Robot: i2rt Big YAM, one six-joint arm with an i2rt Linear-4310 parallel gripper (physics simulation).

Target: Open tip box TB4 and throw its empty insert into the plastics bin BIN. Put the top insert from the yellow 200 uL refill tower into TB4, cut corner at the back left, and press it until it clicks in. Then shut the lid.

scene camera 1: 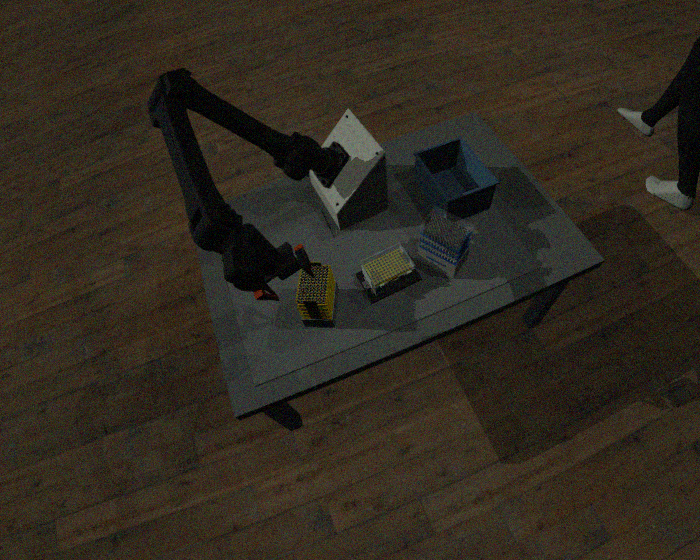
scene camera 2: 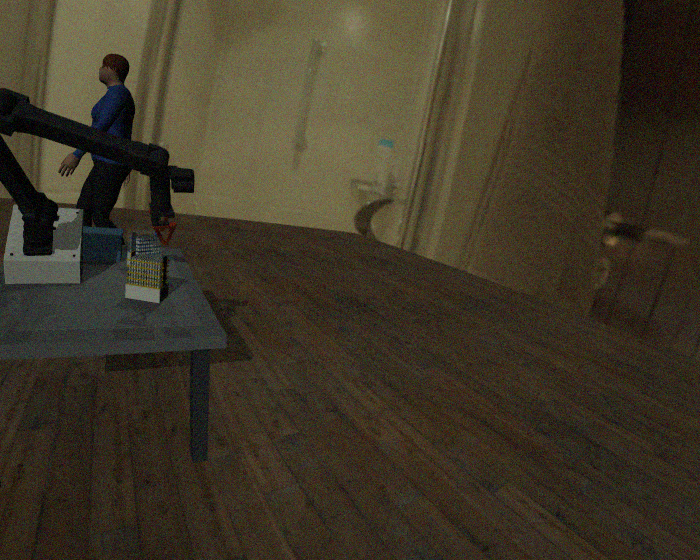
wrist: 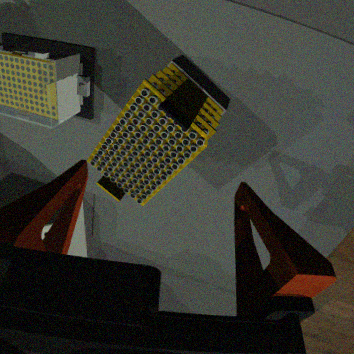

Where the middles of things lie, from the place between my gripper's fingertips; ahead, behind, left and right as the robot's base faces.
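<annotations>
Here is the blue bin [scene camera 1: 452, 177], and counting from my hand I find it 15 cm below, 18 cm behind and 58 cm to the left.
</annotations>
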